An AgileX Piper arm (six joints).
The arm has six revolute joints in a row. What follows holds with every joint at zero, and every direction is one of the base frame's. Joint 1 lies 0.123 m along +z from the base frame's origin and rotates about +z. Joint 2 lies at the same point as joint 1 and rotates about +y. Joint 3 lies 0.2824 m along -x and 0.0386 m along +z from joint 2 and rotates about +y. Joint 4 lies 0.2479 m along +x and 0.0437 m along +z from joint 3 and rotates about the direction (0.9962, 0, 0.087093). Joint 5 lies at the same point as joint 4 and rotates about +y. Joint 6 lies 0.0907 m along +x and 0.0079 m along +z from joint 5 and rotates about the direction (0.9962, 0, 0.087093). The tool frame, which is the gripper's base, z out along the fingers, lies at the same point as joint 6; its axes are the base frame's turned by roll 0, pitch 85 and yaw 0 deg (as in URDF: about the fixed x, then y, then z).
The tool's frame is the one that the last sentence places.
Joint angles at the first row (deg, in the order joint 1, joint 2, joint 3, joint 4, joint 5, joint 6):
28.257, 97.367, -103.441, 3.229, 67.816, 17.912
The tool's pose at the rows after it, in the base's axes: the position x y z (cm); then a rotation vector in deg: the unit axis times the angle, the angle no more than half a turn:
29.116 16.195 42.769 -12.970 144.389 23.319
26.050 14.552 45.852 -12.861 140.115 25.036
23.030 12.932 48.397 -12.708 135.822 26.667
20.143 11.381 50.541 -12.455 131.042 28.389
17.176 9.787 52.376 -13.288 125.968 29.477
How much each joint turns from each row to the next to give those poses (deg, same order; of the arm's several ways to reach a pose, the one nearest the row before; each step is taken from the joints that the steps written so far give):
0.000, -6.146, -0.002, 0.001, 1.795, -0.016
-0.001, -5.881, 0.005, 0.000, 1.555, -0.001
-0.001, -5.426, -0.004, 0.001, 1.105, 0.000
0.000, -5.015, 0.001, 0.000, 0.207, -0.001
0.002, -4.918, 0.001, -0.002, 0.053, -1.015

